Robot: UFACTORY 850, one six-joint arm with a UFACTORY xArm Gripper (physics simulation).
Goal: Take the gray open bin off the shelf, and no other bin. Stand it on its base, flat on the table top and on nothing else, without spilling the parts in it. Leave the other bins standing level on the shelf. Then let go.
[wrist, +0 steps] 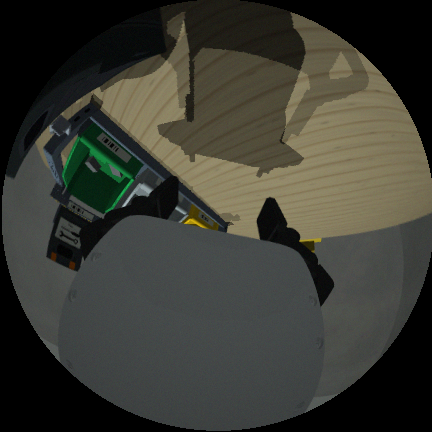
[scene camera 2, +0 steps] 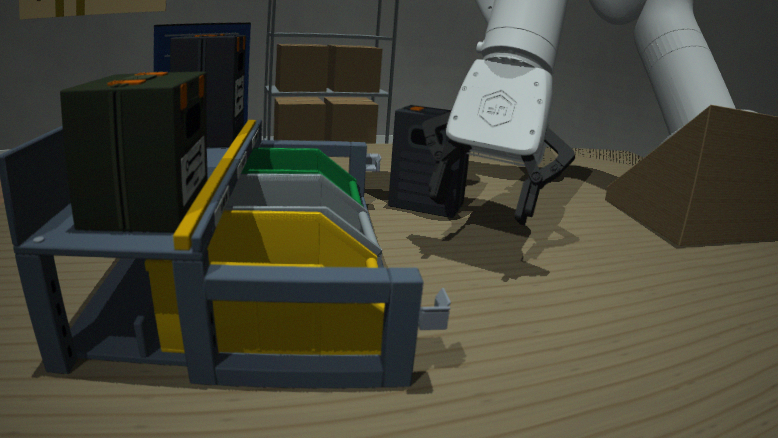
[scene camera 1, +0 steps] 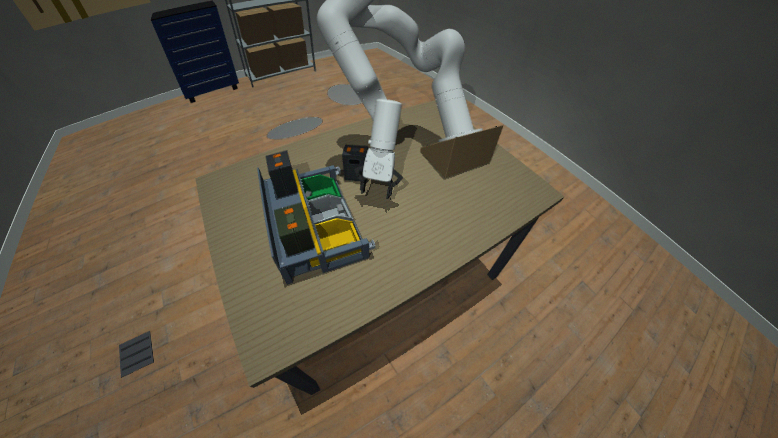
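The gray open bin (scene camera 1: 326, 206) (scene camera 2: 277, 190) (wrist: 142, 192) stands in the lower front row of the shelf (scene camera 2: 296, 282), between the green bin (scene camera 1: 321, 186) (scene camera 2: 288, 157) (wrist: 95, 185) and the yellow bin (scene camera 1: 337, 233) (scene camera 2: 283, 233) (wrist: 196, 220). Some gray parts show in it in scene camera 1. All three bins look level. My gripper (scene camera 1: 376, 194) (scene camera 2: 481, 211) (wrist: 219, 198) is open and empty. It hangs above the table (scene camera 1: 435, 233) (scene camera 2: 544, 353) (wrist: 350, 175), in front of the shelf and apart from the bins. In the wrist view one finger hides part of the gray bin.
A black case (scene camera 1: 352, 163) (scene camera 2: 411, 179) (wrist: 110, 50) stands on the table close beside my gripper, near the green bin's end. An olive case (scene camera 1: 298, 239) (scene camera 2: 130, 163) and a dark case (scene camera 1: 283, 179) (scene camera 2: 217, 81) stand on the shelf's upper deck. A brown panel (scene camera 1: 473, 152) (scene camera 2: 729, 179) stands near the arm's base.
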